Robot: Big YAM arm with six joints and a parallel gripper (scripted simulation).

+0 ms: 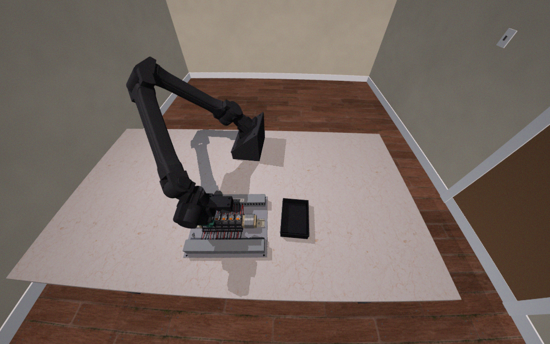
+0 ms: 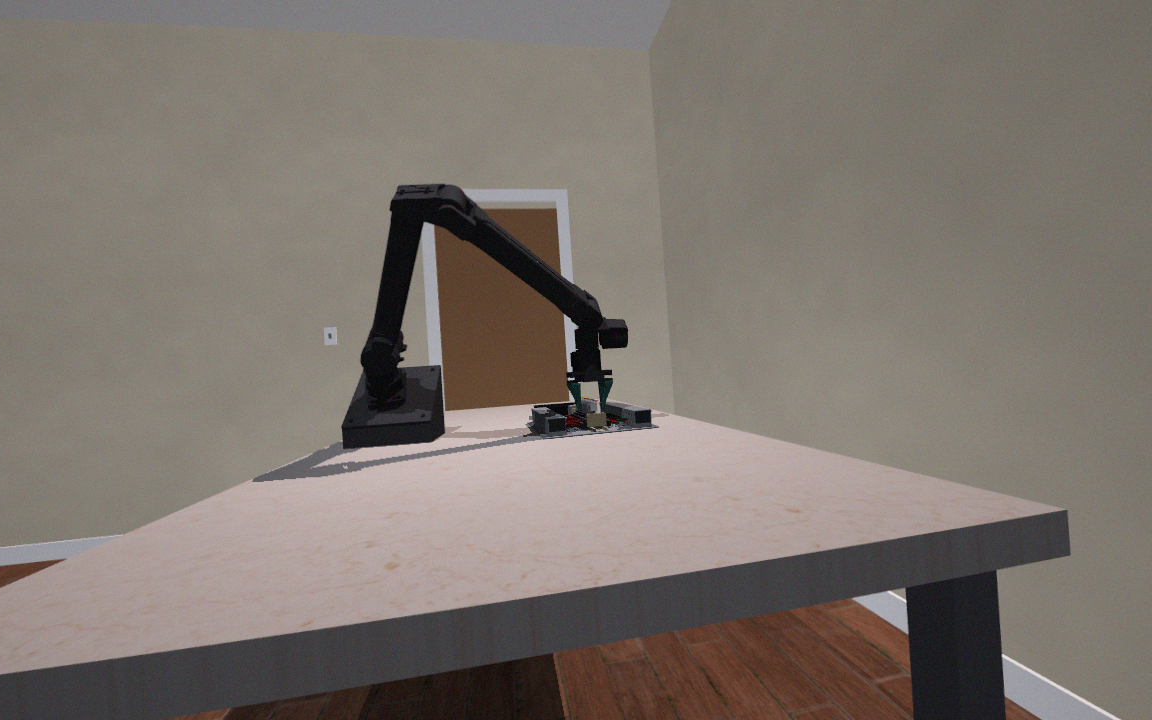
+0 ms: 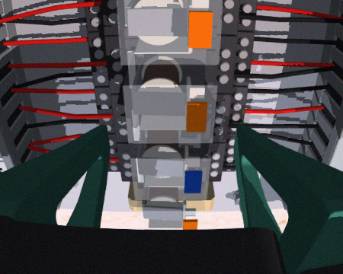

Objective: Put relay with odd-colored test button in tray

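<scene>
Right now my hand is right at the clear-cased relay. Round my hand: black tray: 20 mm behind, 340 mm to the left, 30 mm below.
</scene>
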